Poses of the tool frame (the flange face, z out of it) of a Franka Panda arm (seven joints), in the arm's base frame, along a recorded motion.
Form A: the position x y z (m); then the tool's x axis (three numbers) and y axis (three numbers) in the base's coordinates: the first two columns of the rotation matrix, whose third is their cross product.
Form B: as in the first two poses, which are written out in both.
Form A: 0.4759, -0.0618, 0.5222, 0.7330, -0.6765, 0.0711, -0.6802, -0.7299, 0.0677
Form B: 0.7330, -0.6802, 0.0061, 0.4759; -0.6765, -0.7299, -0.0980, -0.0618; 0.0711, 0.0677, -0.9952, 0.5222; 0, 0, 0, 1
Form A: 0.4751, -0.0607, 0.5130, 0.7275, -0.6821, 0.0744, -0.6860, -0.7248, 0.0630
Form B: 0.7275, -0.6860, 0.0110, 0.4751; -0.6821, -0.7248, -0.0969, -0.0607; 0.0744, 0.0630, -0.9952, 0.5130; 0, 0, 0, 1
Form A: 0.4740, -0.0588, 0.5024, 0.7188, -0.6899, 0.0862, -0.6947, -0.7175, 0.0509
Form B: 0.7188, -0.6947, 0.0267, 0.4740; -0.6899, -0.7175, -0.0965, -0.0588; 0.0862, 0.0509, -0.9950, 0.5024; 0, 0, 0, 1
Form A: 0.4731, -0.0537, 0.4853, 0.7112, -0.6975, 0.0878, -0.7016, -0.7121, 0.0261
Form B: 0.7112, -0.7016, 0.0443, 0.4731; -0.6975, -0.7121, -0.0802, -0.0537; 0.0878, 0.0261, -0.9958, 0.4853; 0, 0, 0, 1
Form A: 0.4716, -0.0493, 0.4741, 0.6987, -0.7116, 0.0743, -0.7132, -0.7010, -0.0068
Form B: 0.6987, -0.7132, 0.0569, 0.4716; -0.7116, -0.7010, -0.0482, -0.0493; 0.0743, -0.0068, -0.9973, 0.4741; 0, 0, 0, 1
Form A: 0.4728, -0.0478, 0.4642, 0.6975, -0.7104, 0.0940, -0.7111, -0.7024, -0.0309
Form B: 0.6975, -0.7111, 0.0880, 0.4728; -0.7104, -0.7024, -0.0453, -0.0478; 0.0940, -0.0309, -0.9951, 0.4642; 0, 0, 0, 1
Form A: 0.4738, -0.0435, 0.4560, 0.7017, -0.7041, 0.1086, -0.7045, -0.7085, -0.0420
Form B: 0.7017, -0.7045, 0.1065, 0.4738; -0.7041, -0.7085, -0.0470, -0.0435; 0.1086, -0.0420, -0.9932, 0.4560; 0, 0, 0, 1
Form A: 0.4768, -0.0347, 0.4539, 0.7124, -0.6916, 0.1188, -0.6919, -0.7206, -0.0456
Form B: 0.7124, -0.6919, 0.1171, 0.4768; -0.6916, -0.7206, -0.0497, -0.0347; 0.1188, -0.0456, -0.9919, 0.4539; 0, 0, 0, 1
